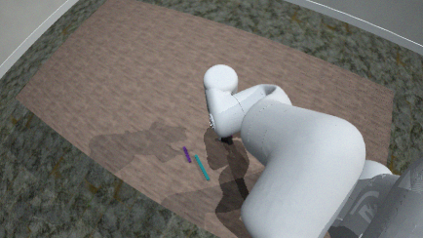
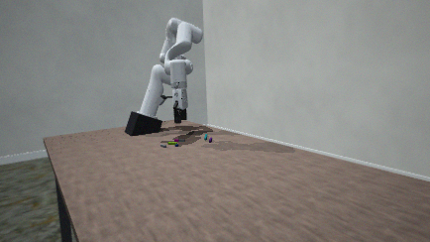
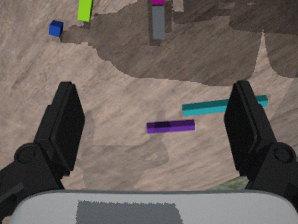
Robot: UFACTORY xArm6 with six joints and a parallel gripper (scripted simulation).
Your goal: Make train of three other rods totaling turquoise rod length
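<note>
Now: the lime rod 110 mm below my hand, 60 mm to the right of it and 20 mm ahead of it. The rest, counted from my hand: blue rod 110 mm below, 70 mm ahead, 60 mm to the right; then magenta rod 110 mm below, 20 mm to the right, 20 mm behind; then grey rod 110 mm below.
</note>
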